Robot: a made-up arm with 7 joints. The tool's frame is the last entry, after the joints.
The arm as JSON. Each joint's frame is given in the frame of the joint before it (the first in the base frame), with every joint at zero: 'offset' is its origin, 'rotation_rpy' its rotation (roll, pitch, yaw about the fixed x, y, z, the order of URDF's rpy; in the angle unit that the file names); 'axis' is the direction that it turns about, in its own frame. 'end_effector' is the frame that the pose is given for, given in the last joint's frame.
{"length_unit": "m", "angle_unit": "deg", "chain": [
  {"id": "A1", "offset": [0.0, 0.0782, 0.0], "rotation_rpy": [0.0, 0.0, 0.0], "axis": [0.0, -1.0, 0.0]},
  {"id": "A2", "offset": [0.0, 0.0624, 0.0], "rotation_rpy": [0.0, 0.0, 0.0], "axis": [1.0, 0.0, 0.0]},
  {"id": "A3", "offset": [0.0, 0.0, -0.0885], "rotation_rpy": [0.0, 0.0, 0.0], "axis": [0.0, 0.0, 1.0]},
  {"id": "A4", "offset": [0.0, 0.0, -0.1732], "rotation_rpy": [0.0, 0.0, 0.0], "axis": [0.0, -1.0, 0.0]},
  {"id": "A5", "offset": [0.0, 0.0, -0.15], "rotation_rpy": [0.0, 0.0, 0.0], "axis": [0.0, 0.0, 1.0]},
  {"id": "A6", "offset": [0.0, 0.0, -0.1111], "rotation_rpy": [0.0, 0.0, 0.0], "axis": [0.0, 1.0, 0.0]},
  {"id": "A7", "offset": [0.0, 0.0, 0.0], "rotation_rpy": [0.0, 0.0, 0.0], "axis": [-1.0, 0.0, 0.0]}
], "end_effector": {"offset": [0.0, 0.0, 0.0], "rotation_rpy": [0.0, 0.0, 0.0]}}
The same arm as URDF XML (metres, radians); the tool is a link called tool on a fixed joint. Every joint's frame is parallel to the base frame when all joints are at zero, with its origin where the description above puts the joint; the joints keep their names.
<robot name="arm">
  <joint name="A1" type="continuous">
    <parent link="base"/>
    <child link="link1"/>
    <origin xyz="0 0.0782 0" rpy="0 0 0"/>
    <axis xyz="0 -1 0"/>
  </joint>
  <joint name="A2" type="continuous">
    <parent link="link1"/>
    <child link="link2"/>
    <origin xyz="0 0.0624 0" rpy="0 0 0"/>
    <axis xyz="1 0 0"/>
  </joint>
  <joint name="A3" type="continuous">
    <parent link="link2"/>
    <child link="link3"/>
    <origin xyz="0 0 -0.0885" rpy="0 0 0"/>
    <axis xyz="0 0 1"/>
  </joint>
  <joint name="A4" type="continuous">
    <parent link="link3"/>
    <child link="link4"/>
    <origin xyz="0 0 -0.1732" rpy="0 0 0"/>
    <axis xyz="0 -1 0"/>
  </joint>
  <joint name="A5" type="continuous">
    <parent link="link4"/>
    <child link="link5"/>
    <origin xyz="0 0 -0.15" rpy="0 0 0"/>
    <axis xyz="0 0 1"/>
  </joint>
  <joint name="A6" type="continuous">
    <parent link="link5"/>
    <child link="link6"/>
    <origin xyz="0 0 -0.1111" rpy="0 0 0"/>
    <axis xyz="0 1 0"/>
  </joint>
  <joint name="A7" type="continuous">
    <parent link="link6"/>
    <child link="link7"/>
    <origin xyz="0 0 0" rpy="0 0 0"/>
    <axis xyz="-1 0 0"/>
  </joint>
  <joint name="tool_joint" type="fixed">
    <parent link="link7"/>
    <child link="tool"/>
    <origin xyz="0 0 0" rpy="0 0 0"/>
  </joint>
  <link name="base"/>
  <link name="link1"/>
  <link name="link2"/>
  <link name="link3"/>
  <link name="link4"/>
  <link name="link5"/>
  <link name="link6"/>
  <link name="link7"/>
  <link name="tool"/>
</robot>

